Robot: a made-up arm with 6 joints. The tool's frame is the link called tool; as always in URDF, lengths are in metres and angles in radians.
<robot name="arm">
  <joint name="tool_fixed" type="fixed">
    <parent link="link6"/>
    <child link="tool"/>
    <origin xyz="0 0 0" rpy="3.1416 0 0"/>
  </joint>
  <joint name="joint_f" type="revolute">
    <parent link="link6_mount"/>
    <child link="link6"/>
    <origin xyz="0.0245 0 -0.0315" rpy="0 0 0"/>
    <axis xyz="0 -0.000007 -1"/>
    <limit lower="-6.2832" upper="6.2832" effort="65" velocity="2.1"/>
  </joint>
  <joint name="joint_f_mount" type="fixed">
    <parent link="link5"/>
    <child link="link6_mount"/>
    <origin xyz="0.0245 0 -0.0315" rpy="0 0 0"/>
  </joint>
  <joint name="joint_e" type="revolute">
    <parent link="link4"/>
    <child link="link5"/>
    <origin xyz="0 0 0" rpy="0 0 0"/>
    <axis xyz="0 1 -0.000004"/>
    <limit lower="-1.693" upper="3.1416" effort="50" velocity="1.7"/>
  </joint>
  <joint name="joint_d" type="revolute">
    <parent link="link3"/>
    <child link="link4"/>
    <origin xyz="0.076 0 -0.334" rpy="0 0 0"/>
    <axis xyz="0 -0.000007 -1"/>
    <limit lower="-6.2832" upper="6.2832" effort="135" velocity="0.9"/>
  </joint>
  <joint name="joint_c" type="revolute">
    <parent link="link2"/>
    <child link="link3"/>
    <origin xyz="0.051 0 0.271" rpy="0 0 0"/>
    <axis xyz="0 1 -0.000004"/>
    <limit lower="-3.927" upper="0.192" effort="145" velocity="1"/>
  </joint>
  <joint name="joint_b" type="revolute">
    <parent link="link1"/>
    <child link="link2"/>
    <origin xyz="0 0 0" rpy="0 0 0"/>
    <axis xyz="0 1 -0.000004"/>
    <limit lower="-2.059" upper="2.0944" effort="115" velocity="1.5"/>
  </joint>
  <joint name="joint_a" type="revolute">
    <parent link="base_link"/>
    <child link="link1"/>
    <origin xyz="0 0 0.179" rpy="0 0 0"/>
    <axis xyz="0 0 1"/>
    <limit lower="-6.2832" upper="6.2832" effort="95" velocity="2.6"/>
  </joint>
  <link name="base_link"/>
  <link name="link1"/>
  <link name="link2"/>
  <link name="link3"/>
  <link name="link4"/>
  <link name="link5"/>
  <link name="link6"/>
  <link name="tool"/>
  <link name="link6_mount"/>
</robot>
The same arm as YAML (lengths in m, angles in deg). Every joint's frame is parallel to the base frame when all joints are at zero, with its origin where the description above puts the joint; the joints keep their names.
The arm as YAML. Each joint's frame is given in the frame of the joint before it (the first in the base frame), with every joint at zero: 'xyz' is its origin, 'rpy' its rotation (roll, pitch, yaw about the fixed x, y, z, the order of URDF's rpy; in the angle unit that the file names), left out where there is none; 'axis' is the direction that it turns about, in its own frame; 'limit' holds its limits. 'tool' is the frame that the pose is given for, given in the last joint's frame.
units:
  length: m
  angle: deg
joints:
  - name: joint_a
    type: revolute
    origin:
      xyz: [0.0, 0.0, 0.179]
    axis: [0.0, 0.0, 1.0]
    limit:
      lower: -360.0
      upper: 360.0
  - name: joint_b
    type: revolute
    origin:
      xyz: [0.0, 0.0, 0.0]
    axis: [0.0, 1.0, 0.0]
    limit:
      lower: -117.97
      upper: 120.0
  - name: joint_c
    type: revolute
    origin:
      xyz: [0.051, 0.0, 0.271]
    axis: [0.0, 1.0, 0.0]
    limit:
      lower: -225.0
      upper: 11.0
  - name: joint_d
    type: revolute
    origin:
      xyz: [0.076, 0.0, -0.334]
    axis: [0.0, 0.0, -1.0]
    limit:
      lower: -360.0
      upper: 360.0
  - name: joint_e
    type: revolute
    origin:
      xyz: [0.0, 0.0, 0.0]
    axis: [0.0, 1.0, 0.0]
    limit:
      lower: -97.0
      upper: 180.0
  - name: joint_f
    type: revolute
    origin:
      xyz: [0.049, 0.0, -0.063]
    axis: [0.0, 0.0, -1.0]
    limit:
      lower: -360.0
      upper: 360.0
tool:
  origin:
    xyz: [0.0, 0.0, 0.0]
    rpy: [-180.0, 0.0, 0.0]

